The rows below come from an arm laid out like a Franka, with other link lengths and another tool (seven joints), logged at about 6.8 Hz.
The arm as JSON. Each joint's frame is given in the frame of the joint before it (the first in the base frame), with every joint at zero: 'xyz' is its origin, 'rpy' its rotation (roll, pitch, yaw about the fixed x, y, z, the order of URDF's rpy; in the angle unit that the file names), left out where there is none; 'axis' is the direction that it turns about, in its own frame. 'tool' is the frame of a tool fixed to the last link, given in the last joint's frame.
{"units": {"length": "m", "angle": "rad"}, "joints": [
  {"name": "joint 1", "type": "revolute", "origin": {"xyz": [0.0, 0.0, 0.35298]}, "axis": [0.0, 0.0, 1.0]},
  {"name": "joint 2", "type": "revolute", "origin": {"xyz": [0.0, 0.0, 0.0]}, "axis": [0.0, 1.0, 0.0]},
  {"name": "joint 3", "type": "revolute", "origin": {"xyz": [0.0, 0.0, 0.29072]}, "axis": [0.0, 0.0, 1.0]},
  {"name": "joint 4", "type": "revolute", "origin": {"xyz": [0.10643, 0.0, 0.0]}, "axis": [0.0, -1.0, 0.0]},
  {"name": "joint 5", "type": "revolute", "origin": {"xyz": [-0.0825, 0.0, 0.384]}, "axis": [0.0, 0.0, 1.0]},
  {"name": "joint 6", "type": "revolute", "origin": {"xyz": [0.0, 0.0, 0.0]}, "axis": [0.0, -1.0, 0.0]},
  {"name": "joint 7", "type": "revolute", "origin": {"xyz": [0.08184, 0.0, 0.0]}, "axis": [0.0, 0.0, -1.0]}
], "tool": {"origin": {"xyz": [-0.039, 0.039, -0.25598], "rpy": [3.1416, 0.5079, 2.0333]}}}
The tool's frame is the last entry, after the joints.
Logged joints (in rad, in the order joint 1, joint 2, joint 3, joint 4, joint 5, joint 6, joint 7), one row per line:
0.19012, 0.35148, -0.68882, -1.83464, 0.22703, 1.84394, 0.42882
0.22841, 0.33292, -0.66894, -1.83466, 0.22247, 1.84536, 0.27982
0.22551, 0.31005, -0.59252, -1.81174, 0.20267, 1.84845, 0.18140
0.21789, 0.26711, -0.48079, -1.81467, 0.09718, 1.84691, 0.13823
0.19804, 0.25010, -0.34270, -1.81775, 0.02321, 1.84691, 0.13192
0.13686, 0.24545, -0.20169, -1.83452, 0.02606, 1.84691, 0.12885
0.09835, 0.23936, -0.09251, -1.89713, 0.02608, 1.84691, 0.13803
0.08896, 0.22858, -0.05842, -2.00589, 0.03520, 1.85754, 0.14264
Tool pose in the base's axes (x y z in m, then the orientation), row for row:
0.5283, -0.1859, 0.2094, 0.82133, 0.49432, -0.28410, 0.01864
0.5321, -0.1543, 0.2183, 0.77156, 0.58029, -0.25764, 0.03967
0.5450, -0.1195, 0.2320, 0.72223, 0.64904, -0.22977, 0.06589
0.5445, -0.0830, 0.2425, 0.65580, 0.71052, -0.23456, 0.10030
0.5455, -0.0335, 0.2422, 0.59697, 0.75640, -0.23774, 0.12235
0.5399, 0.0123, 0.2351, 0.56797, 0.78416, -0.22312, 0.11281
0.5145, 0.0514, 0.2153, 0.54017, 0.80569, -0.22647, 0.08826
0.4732, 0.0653, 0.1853, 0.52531, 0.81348, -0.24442, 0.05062
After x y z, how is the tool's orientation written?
As a quaternion, x y z w.
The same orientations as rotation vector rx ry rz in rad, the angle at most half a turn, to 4 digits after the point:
2.5501, 1.5348, -0.8821
2.3646, 1.7784, -0.7896
2.1784, 1.9577, -0.6930
1.9383, 2.1000, -0.6933
1.7421, 2.2073, -0.6938
1.6665, 2.3009, -0.6547
1.6078, 2.3981, -0.6741
1.5992, 2.4764, -0.7441

